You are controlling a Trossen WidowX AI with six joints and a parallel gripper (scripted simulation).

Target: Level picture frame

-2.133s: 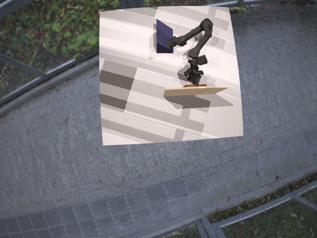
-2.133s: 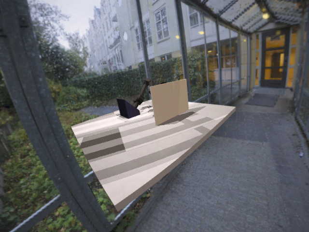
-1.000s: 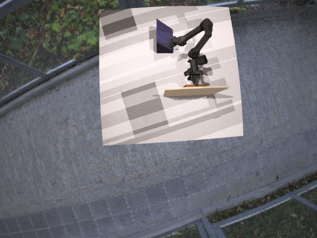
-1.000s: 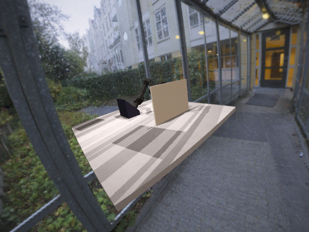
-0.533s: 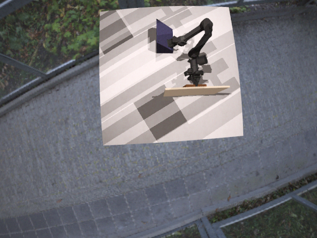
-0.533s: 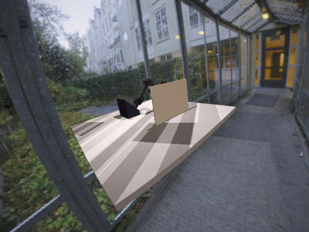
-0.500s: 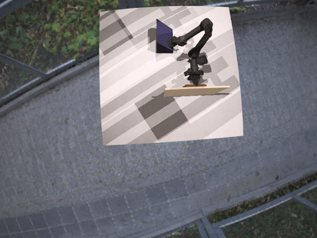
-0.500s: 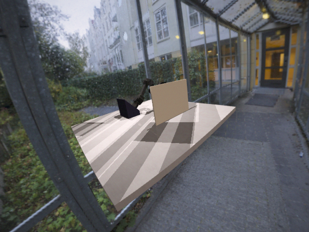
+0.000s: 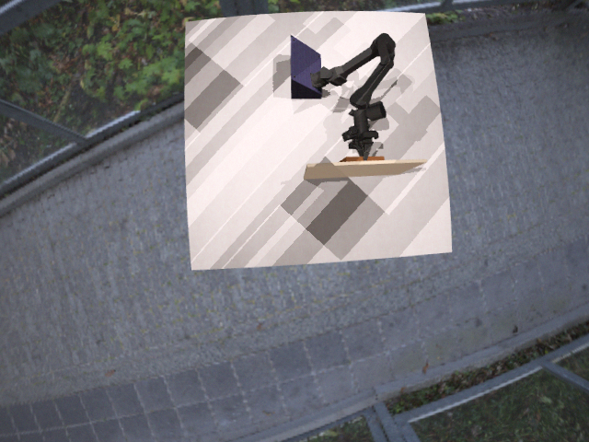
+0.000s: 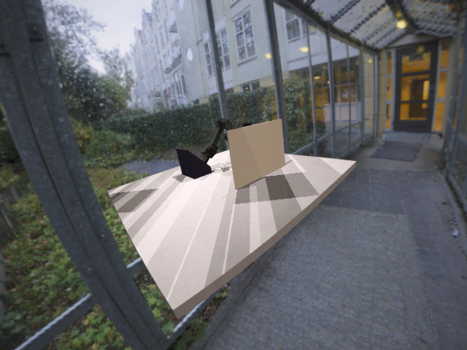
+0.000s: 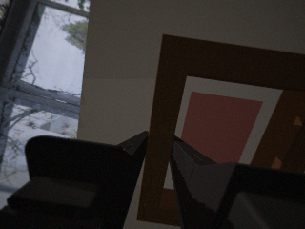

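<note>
My gripper tip is 5 cm above the picture frame. The rest, counted from my gripper tip: beige wall panel (7 cm below, 1 cm to the right, 1 cm ahead).
</note>
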